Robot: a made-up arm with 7 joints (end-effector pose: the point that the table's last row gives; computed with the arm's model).
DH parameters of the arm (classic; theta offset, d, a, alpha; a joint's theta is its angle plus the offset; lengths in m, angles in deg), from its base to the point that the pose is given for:
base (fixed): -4.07 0 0 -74.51
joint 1: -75.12 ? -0.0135 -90
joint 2: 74 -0.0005 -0.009 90
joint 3: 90 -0.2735 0.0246 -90
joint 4: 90 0.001 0.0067 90
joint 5: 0 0.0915 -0.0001 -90
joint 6: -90 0 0.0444 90
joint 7: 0 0 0 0
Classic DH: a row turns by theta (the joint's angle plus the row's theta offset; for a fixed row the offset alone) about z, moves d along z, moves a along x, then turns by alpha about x.
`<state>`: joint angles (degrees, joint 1 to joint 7).
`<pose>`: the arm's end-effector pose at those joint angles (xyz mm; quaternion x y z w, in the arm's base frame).
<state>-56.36 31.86 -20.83 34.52 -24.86 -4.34 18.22</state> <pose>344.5 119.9 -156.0 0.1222 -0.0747 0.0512 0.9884</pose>
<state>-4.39 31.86 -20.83 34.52 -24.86 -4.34 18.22</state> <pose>71.5 190.6 -340.5 0.1697 0.3619 0.1080 0.9103</pose>
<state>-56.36 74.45 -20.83 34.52 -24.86 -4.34 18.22</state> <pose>269.2 311.5 -0.4 0.3906 -0.1374 0.2670 0.8702</pose>
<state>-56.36 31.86 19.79 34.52 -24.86 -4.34 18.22</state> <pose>332.8 202.5 -114.1 -0.1057 -0.1723 0.2959 0.9336</pose>
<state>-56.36 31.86 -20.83 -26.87 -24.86 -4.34 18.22</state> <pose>261.7 56.6 -64.6 -0.0151 -0.4761 -0.2326 0.8479</pose>
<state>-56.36 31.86 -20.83 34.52 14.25 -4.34 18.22</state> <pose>344.1 118.0 -157.3 0.4357 -0.1542 0.0341 0.8861</pose>
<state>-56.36 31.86 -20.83 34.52 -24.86 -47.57 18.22</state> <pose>328.7 115.0 -127.8 0.0176 -0.4212 -0.0038 0.9068</pose>
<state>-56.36 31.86 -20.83 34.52 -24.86 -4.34 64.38</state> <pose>344.5 119.9 -156.0 0.0831 -0.1166 0.4345 0.8892</pose>
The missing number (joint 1, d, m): 0.0357
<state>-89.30 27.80 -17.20 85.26 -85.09 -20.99 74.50</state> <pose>411.7 121.6 -38.6 -0.3993 0.1313 0.6774 0.6037</pose>
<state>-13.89 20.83 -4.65 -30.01 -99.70 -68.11 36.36</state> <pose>134.1 147.7 -208.4 -0.7799 -0.2329 0.3042 0.4950</pose>
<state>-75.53 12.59 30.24 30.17 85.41 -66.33 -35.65</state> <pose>364.9 39.4 -48.8 0.7551 -0.3089 -0.2807 0.5055</pose>
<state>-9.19 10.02 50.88 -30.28 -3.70 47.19 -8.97</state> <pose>81.5 198.0 -233.2 0.0023 0.1311 0.3228 0.9373</pose>
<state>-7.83 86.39 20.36 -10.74 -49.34 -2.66 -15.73</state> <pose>163.2 289.5 27.8 0.3383 -0.1252 -0.1894 0.9132</pose>
